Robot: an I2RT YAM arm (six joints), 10 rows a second.
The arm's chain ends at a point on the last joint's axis. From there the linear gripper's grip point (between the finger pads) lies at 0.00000 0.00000 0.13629 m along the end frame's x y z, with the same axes.
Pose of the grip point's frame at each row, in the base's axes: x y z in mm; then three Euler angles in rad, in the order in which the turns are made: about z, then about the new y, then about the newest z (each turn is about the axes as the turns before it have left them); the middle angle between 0 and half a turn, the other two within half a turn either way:
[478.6 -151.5 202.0 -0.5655 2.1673 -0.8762]
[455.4 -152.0 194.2 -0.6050 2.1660 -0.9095]
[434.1 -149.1 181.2 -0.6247 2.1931 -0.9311]
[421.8 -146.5 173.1 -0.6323 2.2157 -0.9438]
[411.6 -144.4 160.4 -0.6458 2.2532 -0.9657]
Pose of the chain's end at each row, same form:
[383.4 -91.1 278.6 -0.5655 2.1673 -0.8762]
[362.6 -87.8 270.6 -0.6050 2.1660 -0.9095]
[344.3 -84.3 260.6 -0.6247 2.1931 -0.9311]
[333.9 -82.1 255.0 -0.6323 2.2157 -0.9438]
[327.1 -80.7 246.4 -0.6458 2.2532 -0.9657]

